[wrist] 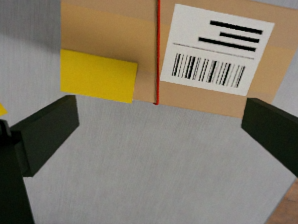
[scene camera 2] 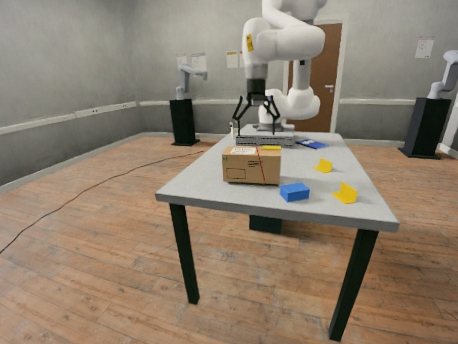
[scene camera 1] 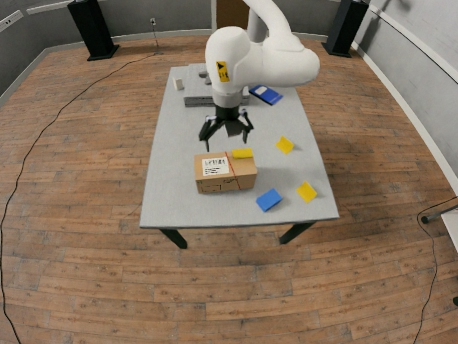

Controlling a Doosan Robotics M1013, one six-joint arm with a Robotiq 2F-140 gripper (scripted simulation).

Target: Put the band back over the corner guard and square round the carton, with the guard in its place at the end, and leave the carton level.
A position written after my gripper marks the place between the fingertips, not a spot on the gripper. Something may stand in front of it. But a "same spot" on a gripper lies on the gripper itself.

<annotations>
my gripper: wrist 160,111; scene camera 2; scene camera 1
brown carton: wrist 209,63; scene camera 2; scene camera 1
same spot on brown carton: (scene camera 1: 213,173) = (scene camera 2: 239,153)
same spot on my gripper: (scene camera 2: 253,86) = (scene camera 1: 226,114)
</annotations>
